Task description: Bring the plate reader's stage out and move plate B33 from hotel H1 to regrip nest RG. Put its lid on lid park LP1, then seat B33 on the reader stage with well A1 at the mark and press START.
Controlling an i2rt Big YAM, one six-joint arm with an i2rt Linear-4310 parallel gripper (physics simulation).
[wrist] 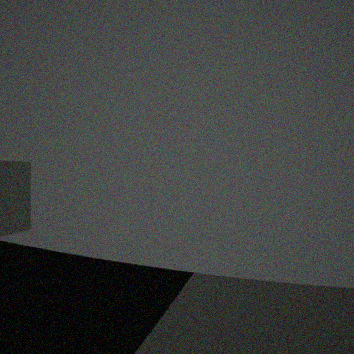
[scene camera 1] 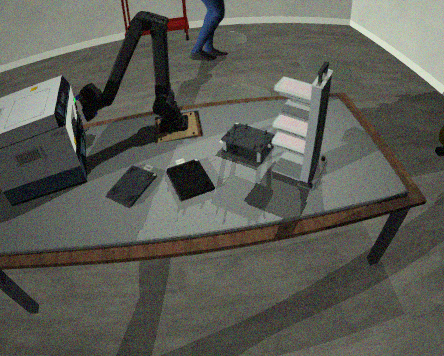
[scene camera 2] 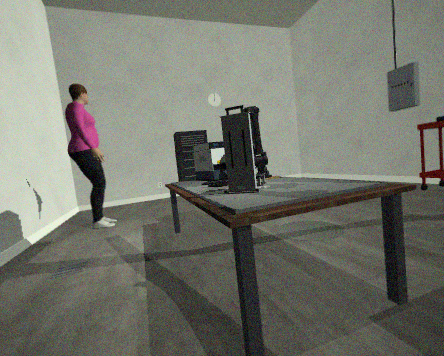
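Seen in the pictures: gripper, between the fingertips: (scene camera 1: 80,107); arm's base, origin of its link: (scene camera 1: 174,125).
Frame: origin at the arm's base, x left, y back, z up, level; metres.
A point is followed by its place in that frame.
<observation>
The plate reader (scene camera 1: 37,135) {y -0.344, x -0.446, z 0.268 m} (scene camera 2: 184,160) stands at the table's left end in scene camera 1; its stage does not show. My gripper (scene camera 1: 82,101) {y 0.118, x -0.472, z 0.094 m} is open and empty, raised close beside the reader's front face; its fingers are hard to make out, and the wrist view shows grey and black surfaces. The hotel (scene camera 1: 316,130) {y -0.392, x 0.479, z 0.225 m} (scene camera 2: 239,155) {y -0.331, x 0.519, z 0.179 m} stands upright at the right, with several pale pink-white plates on its shelves; which is B33 cannot be told. A dark raised nest (scene camera 1: 247,142) {y -0.224, x 0.285, z 0.055 m} stands left of it. Two dark flat pads (scene camera 1: 190,180) {y -0.348, x 0.077, z 0.005 m} (scene camera 1: 131,186) {y -0.360, x -0.135, z 0.007 m} lie mid-table; their labels are unreadable.
My arm's base stands on a wooden board (scene camera 1: 194,125) {y -0.021, x 0.087, z 0.004 m} at the table's back edge. The hotel has a handle (scene camera 1: 324,71) {y -0.353, x 0.497, z 0.413 m} on top. A person in blue trousers (scene camera 1: 210,25) and a red cart (scene camera 1: 177,24) (scene camera 2: 421,150) are beyond the table. A person in pink (scene camera 2: 82,127) stands near the left wall.
</observation>
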